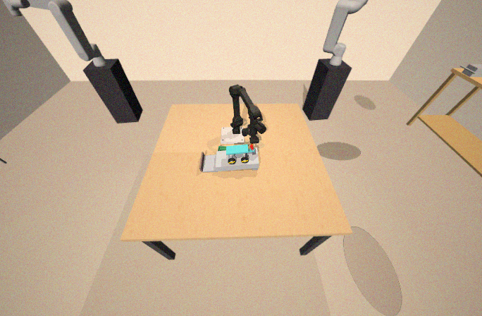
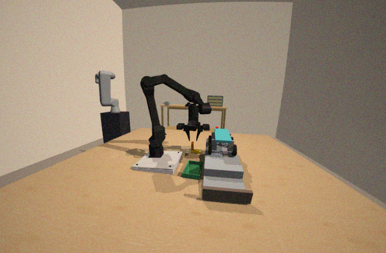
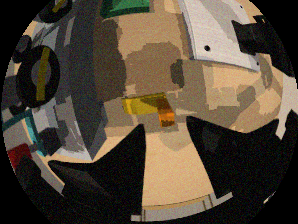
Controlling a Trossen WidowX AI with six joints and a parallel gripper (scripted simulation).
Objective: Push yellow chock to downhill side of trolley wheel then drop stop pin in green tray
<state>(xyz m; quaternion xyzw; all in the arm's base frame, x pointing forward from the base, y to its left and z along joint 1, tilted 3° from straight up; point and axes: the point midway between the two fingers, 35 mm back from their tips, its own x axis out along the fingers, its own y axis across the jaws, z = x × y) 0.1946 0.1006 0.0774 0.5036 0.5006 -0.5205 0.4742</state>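
Right now my gripper tip is 2 cm short of the yellow chock and 5 cm above it. Round my gripper tip: grey ramp (14 cm ahead, 13 cm to the right, 2 cm below); then teal trolley (14 cm ahead, 13 cm to the right, 4 cm above); then red-headed stop pin (13 cm ahead, 3 cm to the right, 6 cm above).
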